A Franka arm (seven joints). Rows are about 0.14 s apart.
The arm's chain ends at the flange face. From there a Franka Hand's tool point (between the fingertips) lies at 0.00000 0.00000 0.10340 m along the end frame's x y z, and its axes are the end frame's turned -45 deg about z.
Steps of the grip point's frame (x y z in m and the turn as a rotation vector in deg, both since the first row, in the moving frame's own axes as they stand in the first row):
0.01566, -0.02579, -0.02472, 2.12, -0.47, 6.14
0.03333, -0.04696, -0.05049, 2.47, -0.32, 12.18
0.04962, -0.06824, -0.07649, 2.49, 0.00, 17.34
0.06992, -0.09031, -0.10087, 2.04, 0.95, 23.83
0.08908, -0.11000, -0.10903, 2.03, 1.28, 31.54
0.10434, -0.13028, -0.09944, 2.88, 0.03, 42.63
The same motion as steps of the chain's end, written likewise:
-0.00398, -0.02703, -0.02465, 1.17, -1.83, 6.14
-0.00640, -0.05367, -0.05039, 1.52, -1.97, 12.18
-0.01052, -0.07973, -0.07639, 1.76, -1.76, 17.34
-0.01385, -0.10931, -0.10079, 2.11, -0.77, 23.83
-0.01502, -0.13650, -0.10894, 2.34, -0.53, 31.54
-0.01635, -0.16123, -0.09932, 2.06, -2.02, 42.63

